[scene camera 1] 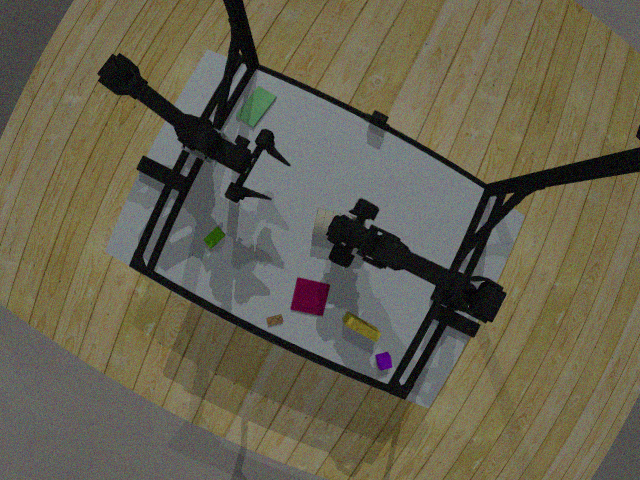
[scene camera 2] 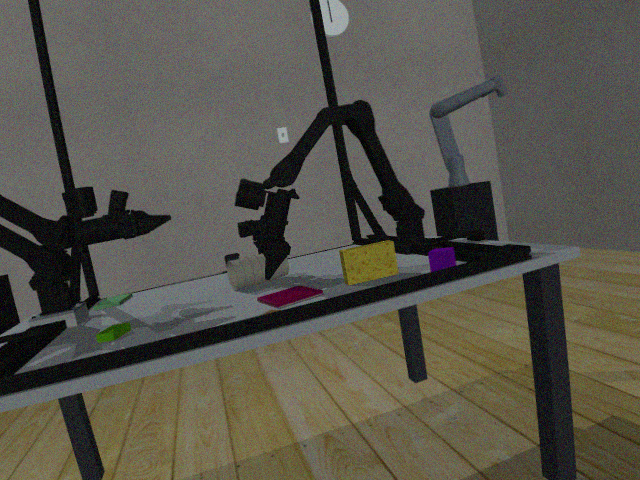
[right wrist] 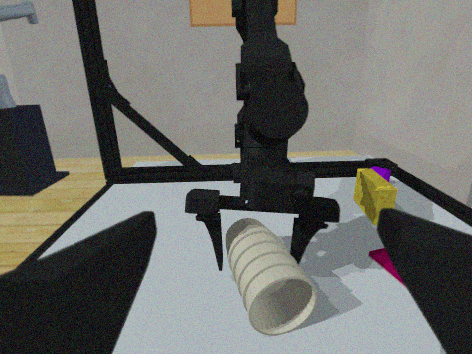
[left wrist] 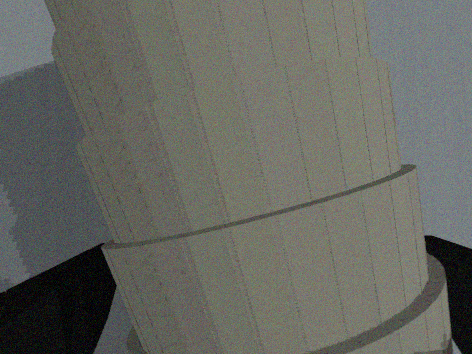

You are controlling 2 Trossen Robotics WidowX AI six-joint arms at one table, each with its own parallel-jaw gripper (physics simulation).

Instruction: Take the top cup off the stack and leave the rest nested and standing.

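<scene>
The stack of beige nested cups lies on its side on the table, not standing. In the right wrist view its open mouth points toward that camera and several rims show. My left gripper is open and low over the stack, one finger on each side of it; its far finger is hidden in scene camera 2. In the left wrist view the cups fill most of the picture and partly cover both dark fingers. My right gripper is open and empty, raised above the table away from the stack.
A crimson square lies near the stack. A yellow block, a purple cube and a small orange block are nearer the front edge. A green block and pale green slab lie at the left.
</scene>
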